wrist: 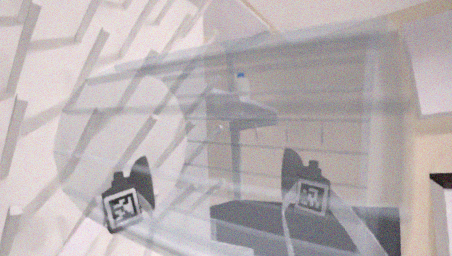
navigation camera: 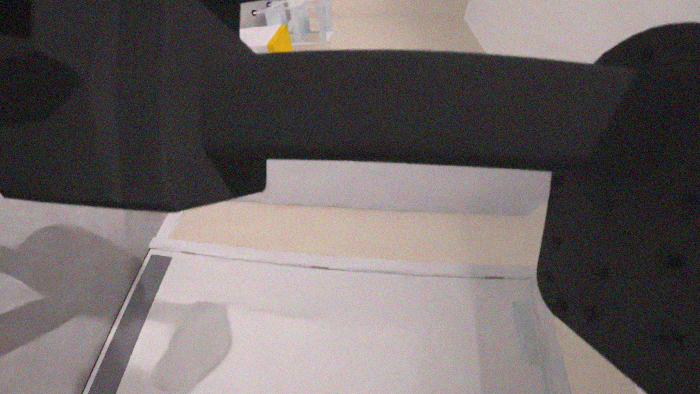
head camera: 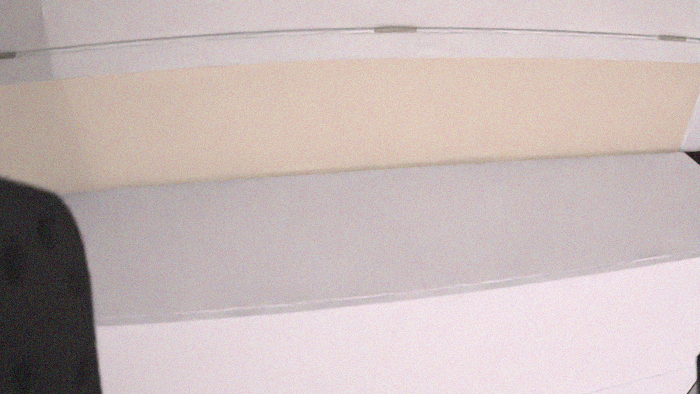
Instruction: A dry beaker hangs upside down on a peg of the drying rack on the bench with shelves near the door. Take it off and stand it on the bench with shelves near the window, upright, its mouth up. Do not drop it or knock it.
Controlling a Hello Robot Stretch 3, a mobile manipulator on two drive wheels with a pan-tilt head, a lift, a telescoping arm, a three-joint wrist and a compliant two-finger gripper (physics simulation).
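The clear beaker (wrist: 340,115) fills much of the wrist view and lies sideways across it, between the two fingertips. My gripper (wrist: 218,176) is shut on the beaker; both fingertips show, one partly through the glass. The rounded left end of the beaker is seen against the pegs of the white drying rack (wrist: 55,65); no peg clearly shows inside it. Which end is the mouth is hard to tell. The gripper, beaker and rack do not show in the head view.
In the wrist view, a bottle (wrist: 242,85) with a blue cap stands on a shelf behind the beaker. The head view shows a grey ledge (head camera: 375,225) under a beige wall strip. Dark robot parts (navigation camera: 375,105) cross the navigation view; a white and yellow object (navigation camera: 280,40) shows above them.
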